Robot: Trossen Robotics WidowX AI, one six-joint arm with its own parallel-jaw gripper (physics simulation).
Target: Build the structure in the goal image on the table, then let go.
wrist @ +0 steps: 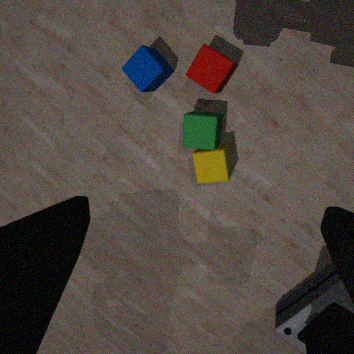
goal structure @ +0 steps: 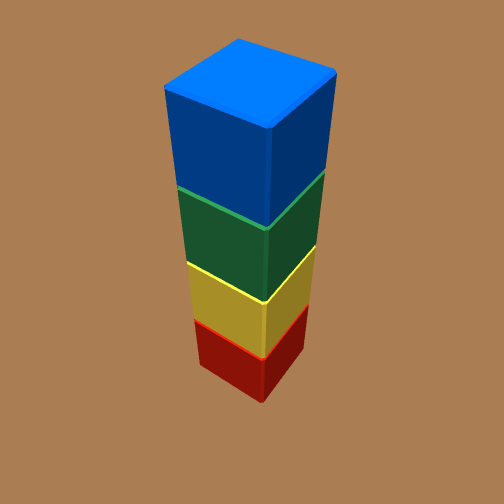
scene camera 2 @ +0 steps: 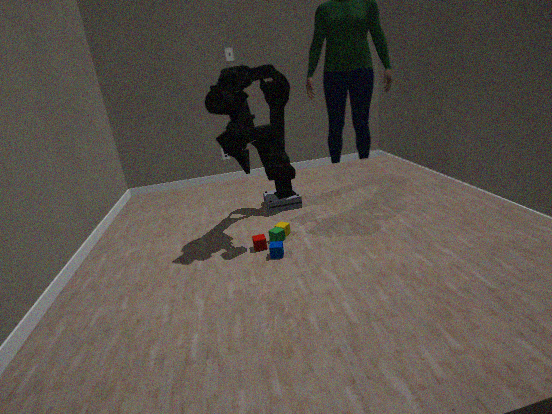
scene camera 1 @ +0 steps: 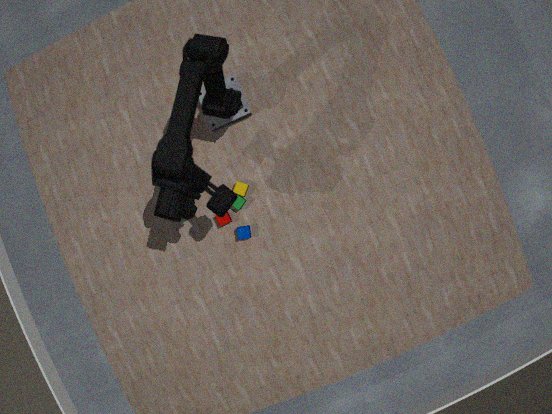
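Note:
A red cube (scene camera 1: pixel 223 219) (scene camera 2: pixel 259 242) (wrist: pixel 211 69), a blue cube (scene camera 1: pixel 243 232) (scene camera 2: pixel 276 250) (wrist: pixel 144 69), a green cube (scene camera 1: pixel 239 202) (scene camera 2: pixel 276 234) (wrist: pixel 200 131) and a yellow cube (scene camera 1: pixel 240 188) (scene camera 2: pixel 283 228) (wrist: pixel 211 166) lie on the wood-look surface. Green and yellow are side by side, touching or nearly so. Red and blue stand apart from each other and from that pair. My gripper (wrist: pixel 208 213) is open and empty, high above the surface. In scene camera 1 a finger covers the surface beside the green cube.
The arm's grey base plate (scene camera 1: pixel 239 118) (scene camera 2: pixel 284 204) stands on the surface beyond the yellow cube; part of it shows in the wrist view. A person in a green top (scene camera 2: pixel 347 37) stands behind the arm by the walls. Arm shadows fall near the red cube.

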